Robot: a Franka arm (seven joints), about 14 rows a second.
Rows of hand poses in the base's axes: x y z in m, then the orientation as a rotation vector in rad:
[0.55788 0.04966 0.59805 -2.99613 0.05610 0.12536]
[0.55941 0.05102 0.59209 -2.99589 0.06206 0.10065]
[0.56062 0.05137 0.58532 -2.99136 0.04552 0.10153]
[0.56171 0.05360 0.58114 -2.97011 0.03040 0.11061]
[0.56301 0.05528 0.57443 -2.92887 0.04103 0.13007]
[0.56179 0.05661 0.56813 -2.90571 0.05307 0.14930]
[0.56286 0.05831 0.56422 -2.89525 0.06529 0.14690]
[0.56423 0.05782 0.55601 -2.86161 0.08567 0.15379]
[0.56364 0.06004 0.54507 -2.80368 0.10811 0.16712]
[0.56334 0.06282 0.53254 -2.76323 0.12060 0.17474]
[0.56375 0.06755 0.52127 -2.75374 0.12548 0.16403]
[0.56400 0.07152 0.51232 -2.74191 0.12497 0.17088]
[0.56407 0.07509 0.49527 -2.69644 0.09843 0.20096]
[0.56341 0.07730 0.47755 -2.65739 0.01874 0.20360]
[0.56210 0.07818 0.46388 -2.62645 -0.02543 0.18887]
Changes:
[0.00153 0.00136 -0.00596 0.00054 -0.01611 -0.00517]
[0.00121 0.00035 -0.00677 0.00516 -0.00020 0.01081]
[0.00109 0.00223 -0.00418 0.02153 0.00549 0.00966]
[0.00130 0.00168 -0.00671 0.04017 0.01440 -0.00776]
[-0.00122 0.00133 -0.00630 0.02190 0.01431 -0.00792]
[0.00107 0.00170 -0.00391 0.00986 -0.00047 -0.00911]
[0.00137 -0.00049 -0.00821 0.03212 0.00691 -0.01542]
[-0.00059 0.00222 -0.01094 0.05579 0.01205 -0.01823]
[-0.00030 0.00278 -0.01253 0.03909 0.00712 -0.01098]
[0.00041 0.00473 -0.01127 0.00928 -0.00678 -0.00563]
[0.00025 0.00397 -0.00895 0.01167 0.00476 0.00032]
[0.00007 0.00357 -0.01705 0.04654 0.01777 0.01912]
[-0.00066 0.00221 -0.01772 0.04441 -0.00987 0.05343]
[-0.00131 0.00088 -0.01367 0.03398 -0.01665 0.02674]

